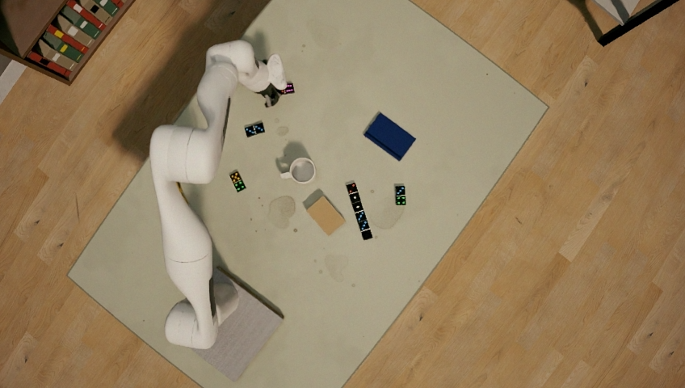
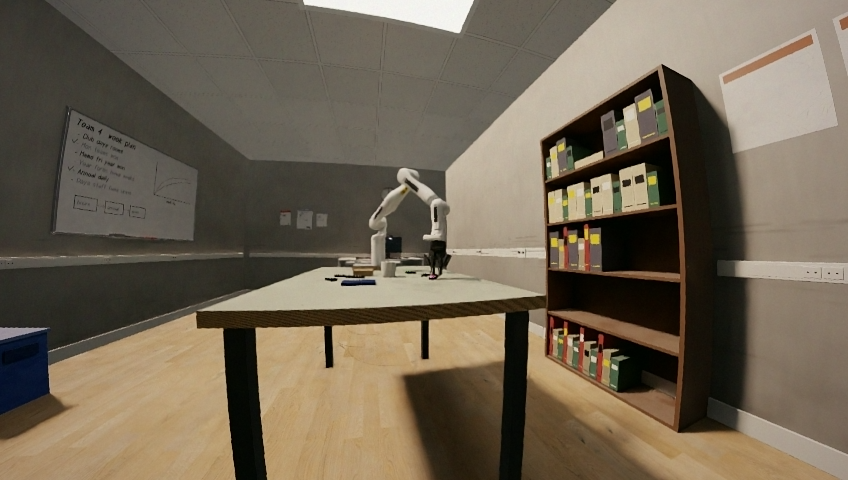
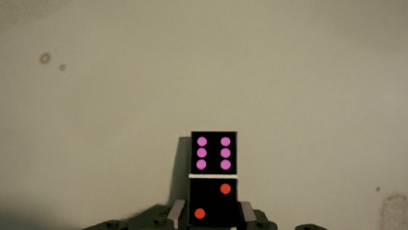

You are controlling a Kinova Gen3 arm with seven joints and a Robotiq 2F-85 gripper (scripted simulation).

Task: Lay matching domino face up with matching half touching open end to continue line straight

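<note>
Now: the domino 2 cm ahead of my hand, 2 cm to the right of it and 2 cm below it. From my hand the other things lie so: white mug (14 cm behind, 21 cm to the right); then tan block (19 cm behind, 33 cm to the right, 2 cm below).
</note>
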